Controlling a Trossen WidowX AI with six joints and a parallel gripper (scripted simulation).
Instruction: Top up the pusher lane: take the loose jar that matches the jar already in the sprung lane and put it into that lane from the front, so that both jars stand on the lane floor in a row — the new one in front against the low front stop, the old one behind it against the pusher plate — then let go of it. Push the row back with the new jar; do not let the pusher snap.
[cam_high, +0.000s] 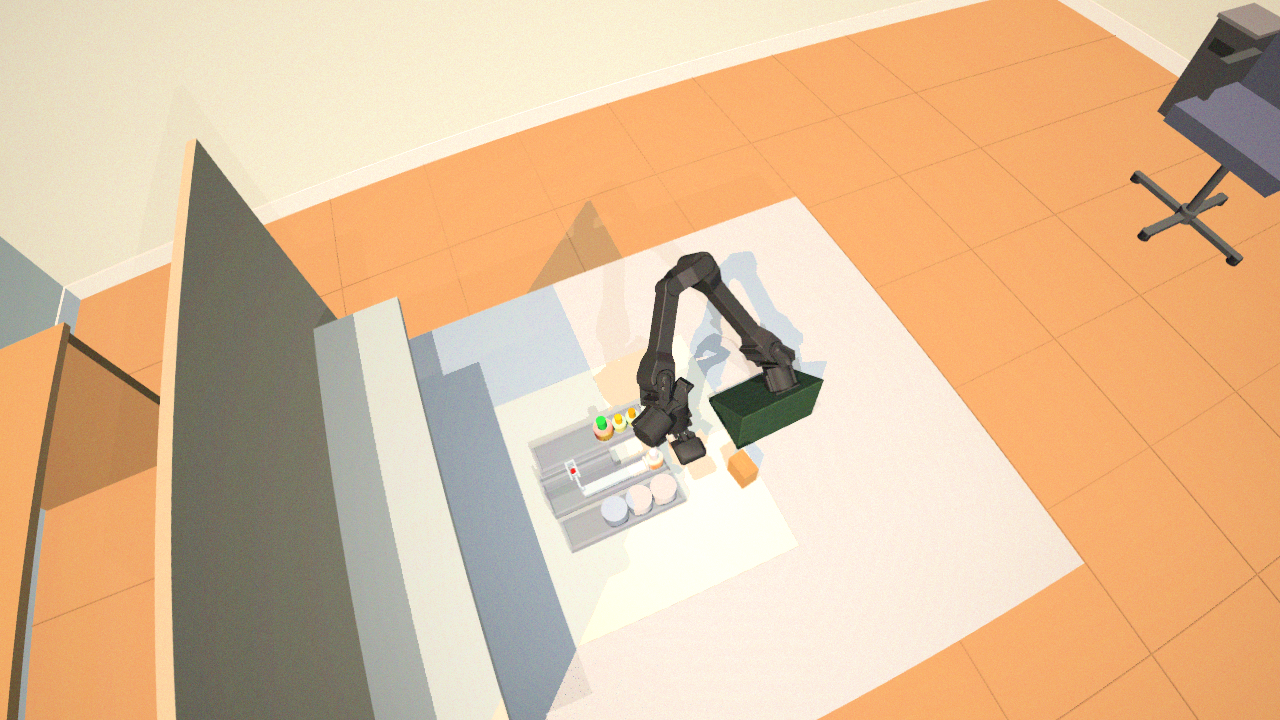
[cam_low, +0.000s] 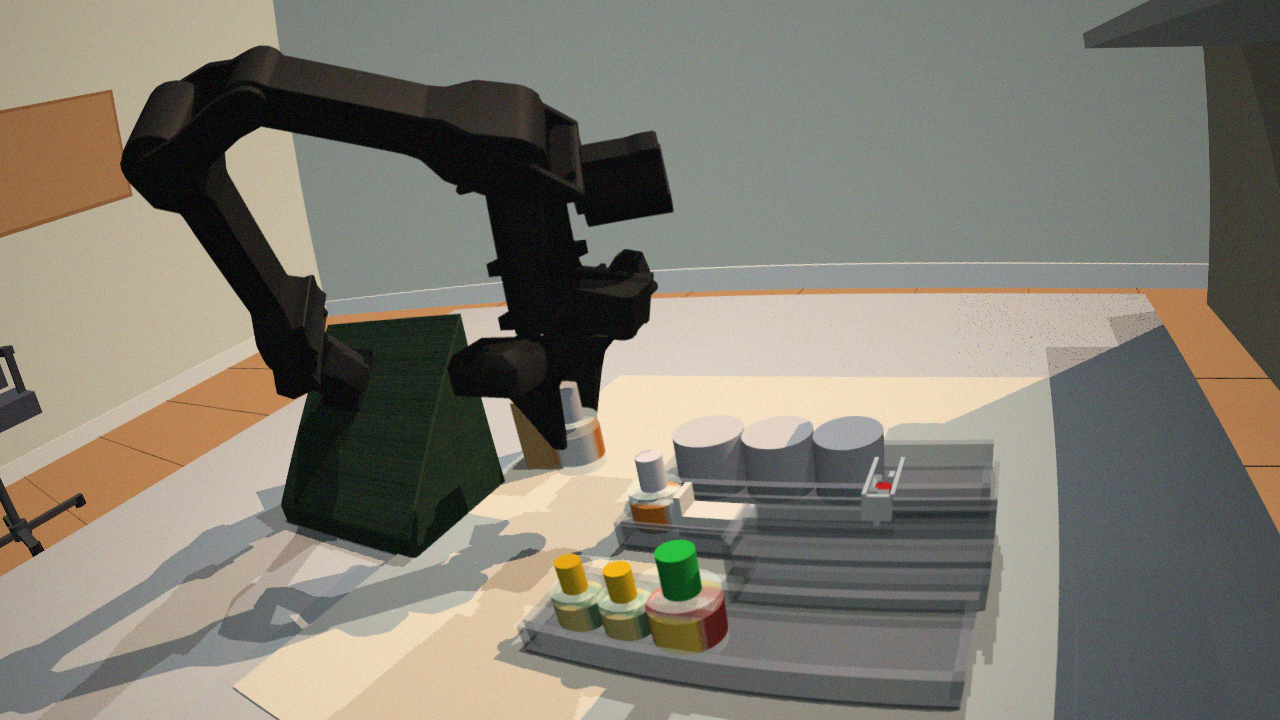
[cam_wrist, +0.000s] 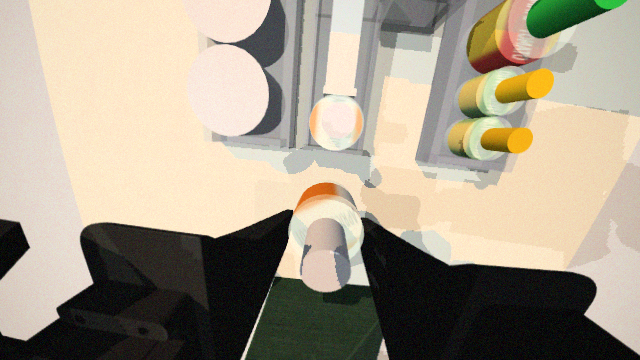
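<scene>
The sprung lane lies 21 cm ahead of my gripper tip, 1 cm to the right of it and 7 cm below it. Also, from my gripper tip: pusher plate: 17 cm ahead, 2 cm to the right, 4 cm below.
</scene>
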